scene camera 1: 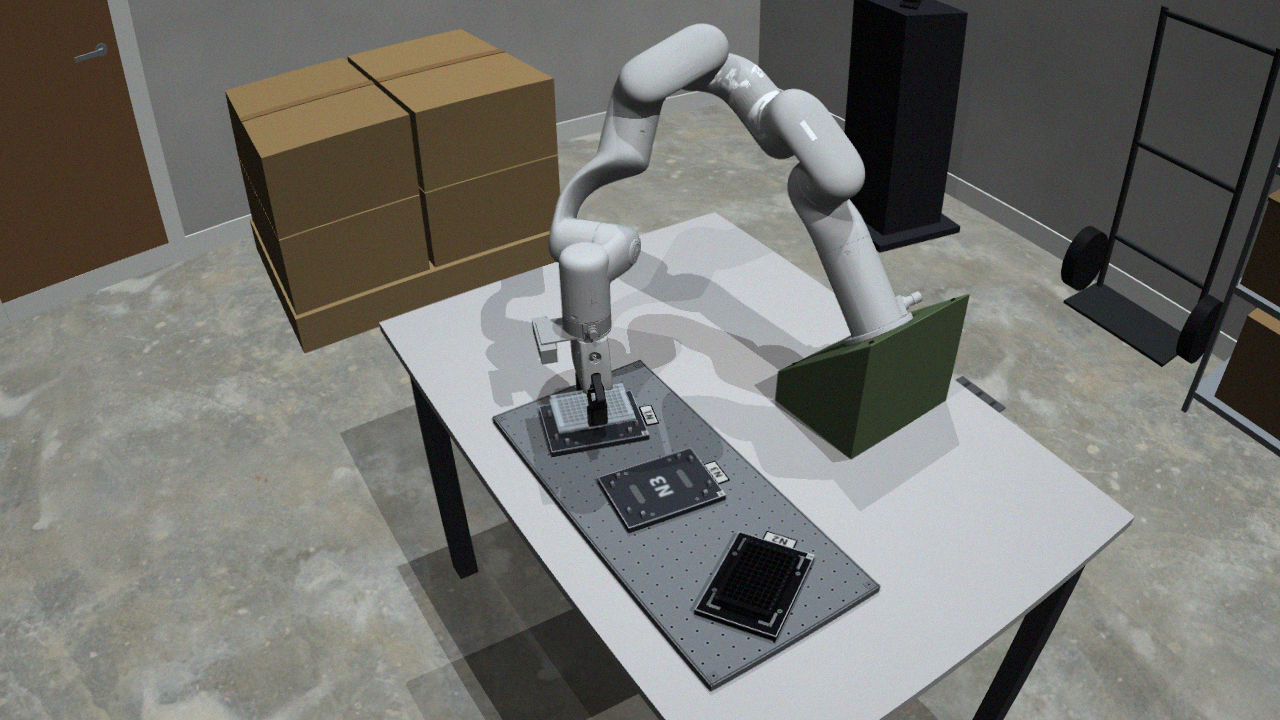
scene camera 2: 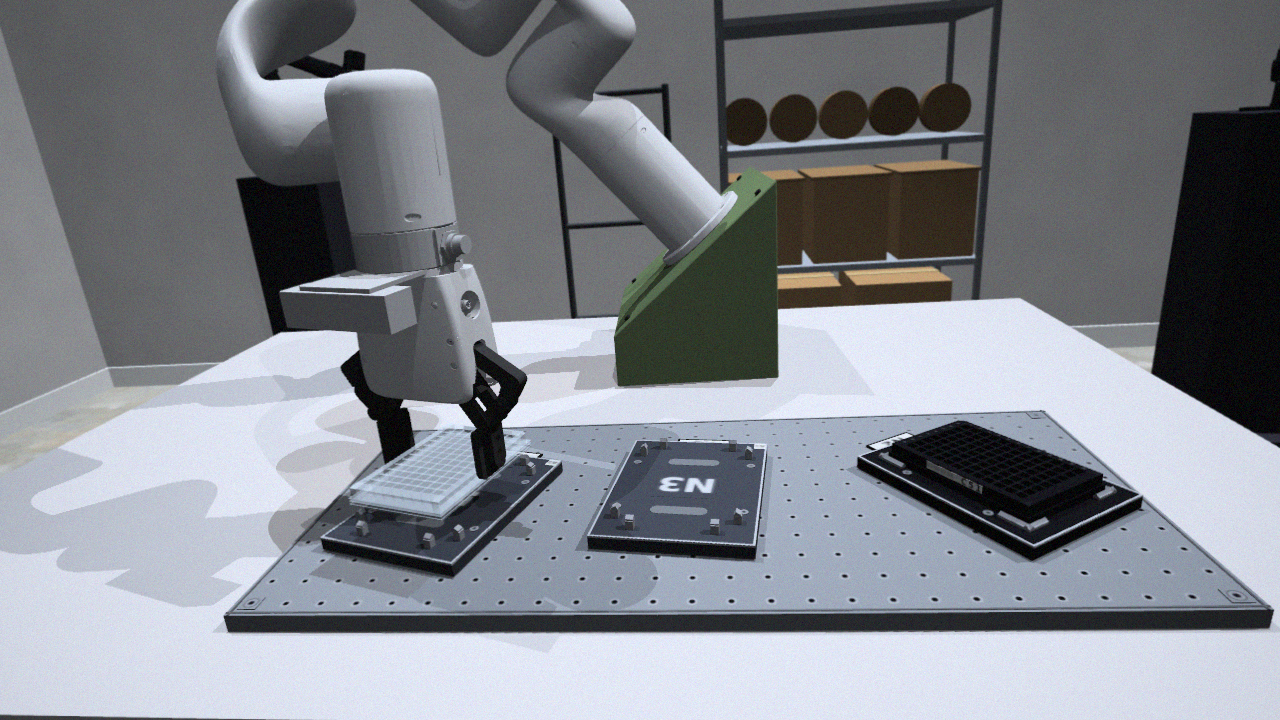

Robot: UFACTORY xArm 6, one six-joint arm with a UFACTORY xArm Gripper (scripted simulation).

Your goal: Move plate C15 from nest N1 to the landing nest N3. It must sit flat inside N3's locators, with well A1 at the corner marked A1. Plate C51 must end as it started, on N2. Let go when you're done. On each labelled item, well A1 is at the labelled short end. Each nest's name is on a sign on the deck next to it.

Scene:
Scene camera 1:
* my gripper: 591, 407
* clear plate C15: 570, 409
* black plate C51: 736, 603
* nest N3: 622, 496
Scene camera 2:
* my gripper: 445, 465
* clear plate C15: 431, 480
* black plate C51: 1001, 473

